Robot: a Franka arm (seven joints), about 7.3 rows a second.
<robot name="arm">
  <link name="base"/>
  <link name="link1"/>
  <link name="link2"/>
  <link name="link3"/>
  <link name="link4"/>
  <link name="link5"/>
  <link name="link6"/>
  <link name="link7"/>
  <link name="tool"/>
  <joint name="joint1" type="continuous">
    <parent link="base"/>
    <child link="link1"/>
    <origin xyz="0 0 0.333" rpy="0 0 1.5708"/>
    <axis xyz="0 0 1"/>
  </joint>
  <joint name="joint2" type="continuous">
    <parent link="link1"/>
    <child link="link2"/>
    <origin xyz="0 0 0" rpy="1.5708 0 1.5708"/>
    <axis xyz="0 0 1"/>
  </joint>
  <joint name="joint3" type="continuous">
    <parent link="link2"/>
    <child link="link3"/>
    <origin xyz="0 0.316 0" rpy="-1.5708 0 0"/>
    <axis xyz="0 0 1"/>
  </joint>
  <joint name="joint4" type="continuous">
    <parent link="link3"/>
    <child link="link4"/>
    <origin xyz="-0.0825 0 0" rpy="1.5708 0 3.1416"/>
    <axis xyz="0 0 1"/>
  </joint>
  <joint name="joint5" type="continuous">
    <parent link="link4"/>
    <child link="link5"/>
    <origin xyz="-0.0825 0.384 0" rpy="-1.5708 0 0"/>
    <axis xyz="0 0 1"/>
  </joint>
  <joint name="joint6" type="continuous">
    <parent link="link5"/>
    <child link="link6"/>
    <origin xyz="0 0 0" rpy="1.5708 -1.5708 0"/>
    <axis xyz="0 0 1"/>
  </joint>
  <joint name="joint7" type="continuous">
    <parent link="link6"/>
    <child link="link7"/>
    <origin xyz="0 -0.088 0" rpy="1.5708 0 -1.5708"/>
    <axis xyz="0 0 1"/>
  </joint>
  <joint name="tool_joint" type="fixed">
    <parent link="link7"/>
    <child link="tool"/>
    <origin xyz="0 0 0.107"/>
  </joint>
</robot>
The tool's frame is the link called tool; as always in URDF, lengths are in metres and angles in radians. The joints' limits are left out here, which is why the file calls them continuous.
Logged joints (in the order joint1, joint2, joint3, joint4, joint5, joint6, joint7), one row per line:
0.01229, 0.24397, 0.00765, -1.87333, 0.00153, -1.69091, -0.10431
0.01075, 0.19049, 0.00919, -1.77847, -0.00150, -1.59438, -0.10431
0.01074, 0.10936, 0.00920, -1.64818, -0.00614, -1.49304, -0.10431
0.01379, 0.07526, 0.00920, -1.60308, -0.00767, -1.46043, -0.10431
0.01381, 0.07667, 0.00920, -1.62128, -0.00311, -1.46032, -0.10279
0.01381, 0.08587, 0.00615, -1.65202, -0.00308, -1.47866, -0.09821
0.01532, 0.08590, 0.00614, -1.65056, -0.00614, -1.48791, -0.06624
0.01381, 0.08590, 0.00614, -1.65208, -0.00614, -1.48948, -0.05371
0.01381, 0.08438, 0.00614, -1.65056, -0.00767, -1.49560, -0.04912
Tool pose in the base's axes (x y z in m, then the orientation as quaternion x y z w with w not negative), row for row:
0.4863, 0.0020, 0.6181, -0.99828, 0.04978, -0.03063, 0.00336
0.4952, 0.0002, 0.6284, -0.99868, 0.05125, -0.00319, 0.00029
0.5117, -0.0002, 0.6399, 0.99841, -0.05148, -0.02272, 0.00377
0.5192, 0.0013, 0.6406, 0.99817, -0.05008, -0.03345, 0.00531
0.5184, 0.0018, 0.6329, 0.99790, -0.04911, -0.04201, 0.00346
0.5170, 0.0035, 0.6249, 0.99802, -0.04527, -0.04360, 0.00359
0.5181, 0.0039, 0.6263, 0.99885, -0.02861, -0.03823, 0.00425
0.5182, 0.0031, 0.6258, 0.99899, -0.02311, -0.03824, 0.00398
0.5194, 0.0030, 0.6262, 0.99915, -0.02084, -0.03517, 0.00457
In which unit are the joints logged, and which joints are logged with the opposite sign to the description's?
The joints are logged in radians. Opposite sign: joint2, joint3, joint6, joint7.
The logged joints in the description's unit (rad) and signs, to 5 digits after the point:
0.01229, -0.24397, -0.00765, -1.87333, 0.00153, 1.69091, 0.10431
0.01075, -0.19049, -0.00919, -1.77847, -0.00150, 1.59438, 0.10431
0.01074, -0.10936, -0.00920, -1.64818, -0.00614, 1.49304, 0.10431
0.01379, -0.07526, -0.00920, -1.60308, -0.00767, 1.46043, 0.10431
0.01381, -0.07667, -0.00920, -1.62128, -0.00311, 1.46032, 0.10279
0.01381, -0.08587, -0.00615, -1.65202, -0.00308, 1.47866, 0.09821
0.01532, -0.08590, -0.00614, -1.65056, -0.00614, 1.48791, 0.06624
0.01381, -0.08590, -0.00614, -1.65208, -0.00614, 1.48948, 0.05371
0.01381, -0.08438, -0.00614, -1.65056, -0.00767, 1.49560, 0.04912

